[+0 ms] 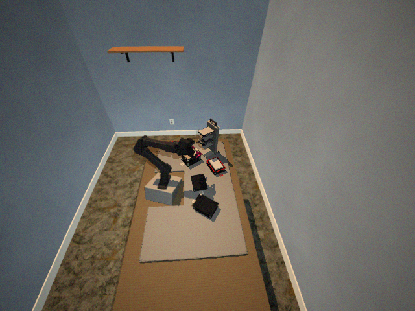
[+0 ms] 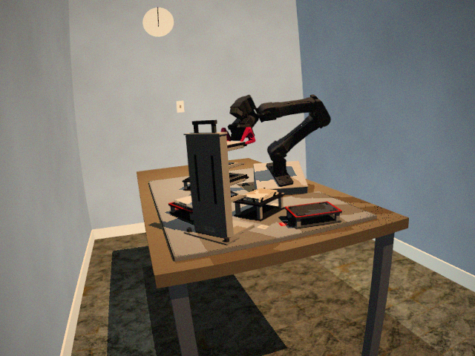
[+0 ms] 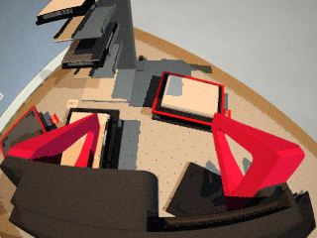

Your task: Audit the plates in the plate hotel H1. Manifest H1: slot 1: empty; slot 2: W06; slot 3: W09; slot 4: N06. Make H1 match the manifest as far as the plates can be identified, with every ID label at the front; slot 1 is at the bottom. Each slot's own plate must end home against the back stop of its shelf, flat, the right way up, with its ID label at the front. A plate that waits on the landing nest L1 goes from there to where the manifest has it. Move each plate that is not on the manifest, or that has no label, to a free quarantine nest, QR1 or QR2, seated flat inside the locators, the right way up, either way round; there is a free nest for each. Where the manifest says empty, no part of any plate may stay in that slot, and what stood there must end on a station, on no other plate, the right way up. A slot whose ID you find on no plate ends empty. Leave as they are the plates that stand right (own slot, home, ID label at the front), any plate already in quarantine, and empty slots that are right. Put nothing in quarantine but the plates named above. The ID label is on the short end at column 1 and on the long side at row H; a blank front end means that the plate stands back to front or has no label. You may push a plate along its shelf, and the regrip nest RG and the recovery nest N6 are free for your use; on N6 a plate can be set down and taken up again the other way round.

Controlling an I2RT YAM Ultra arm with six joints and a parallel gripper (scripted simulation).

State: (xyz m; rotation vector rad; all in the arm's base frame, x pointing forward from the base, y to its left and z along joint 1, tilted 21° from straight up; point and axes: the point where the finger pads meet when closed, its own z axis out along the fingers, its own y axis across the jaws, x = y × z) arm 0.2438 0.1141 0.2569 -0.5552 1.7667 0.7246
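The tan well plate lies 18 cm below my hand, 13 cm to the left of it and 7 cm behind it. From my hand the other things lie so: dark plate (24 cm to the left, 8 cm below, 7 cm ahead); grey back panel (29 cm to the left, 13 cm ahead, 9 cm below); H1 tag (28 cm to the left, 25 cm below, 4 cm behind).
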